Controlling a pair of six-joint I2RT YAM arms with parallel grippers.
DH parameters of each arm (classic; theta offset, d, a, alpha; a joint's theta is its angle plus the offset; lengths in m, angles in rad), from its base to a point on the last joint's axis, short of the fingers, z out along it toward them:
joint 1: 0 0.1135 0.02 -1.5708
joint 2: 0 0 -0.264 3.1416
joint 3: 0.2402 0 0.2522 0
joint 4: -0.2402 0 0.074 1.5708
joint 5: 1.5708 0 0 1.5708
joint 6: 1.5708 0.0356 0 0
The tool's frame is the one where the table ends.
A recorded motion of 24 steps. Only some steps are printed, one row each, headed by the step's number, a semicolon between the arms.
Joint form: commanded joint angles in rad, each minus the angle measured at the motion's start. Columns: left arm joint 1, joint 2, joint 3, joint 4, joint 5, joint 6; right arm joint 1, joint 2, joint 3, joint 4, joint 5, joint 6.
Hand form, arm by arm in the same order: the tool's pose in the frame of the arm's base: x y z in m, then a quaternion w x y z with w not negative. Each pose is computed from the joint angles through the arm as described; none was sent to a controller.
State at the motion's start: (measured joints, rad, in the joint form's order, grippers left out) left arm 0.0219 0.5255 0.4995 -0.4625 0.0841 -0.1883; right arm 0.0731 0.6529 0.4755 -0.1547 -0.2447 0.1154
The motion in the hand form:
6: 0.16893 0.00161 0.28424 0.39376 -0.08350 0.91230 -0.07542; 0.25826 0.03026 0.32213 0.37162 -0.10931 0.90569 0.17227
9: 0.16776 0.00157 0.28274 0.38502 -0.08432 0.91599 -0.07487; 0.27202 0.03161 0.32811 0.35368 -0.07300 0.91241 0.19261
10: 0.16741 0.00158 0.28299 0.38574 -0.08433 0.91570 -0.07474; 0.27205 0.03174 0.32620 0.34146 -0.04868 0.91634 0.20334
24: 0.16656 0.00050 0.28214 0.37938 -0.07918 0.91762 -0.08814; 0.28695 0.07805 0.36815 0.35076 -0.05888 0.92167 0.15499
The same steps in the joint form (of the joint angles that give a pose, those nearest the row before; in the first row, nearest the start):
6: 0.0073 0.3040 0.2918 -0.2491 0.0092 -0.0057; -0.0042 0.5871 0.6638 -0.5325 -0.1114 -0.1385
9: 0.0072 0.3052 0.2922 -0.2674 0.0091 -0.0057; -0.0042 0.6504 0.7374 -0.5646 -0.1232 -0.0576
10: 0.0073 0.3033 0.2922 -0.2678 0.0088 -0.0057; -0.0042 0.6546 0.7370 -0.5749 -0.1270 -0.0057
24: 0.0073 0.3033 0.2918 -0.2781 0.0385 -0.0061; 0.1728 0.7633 0.9896 -0.6916 0.0797 0.0702

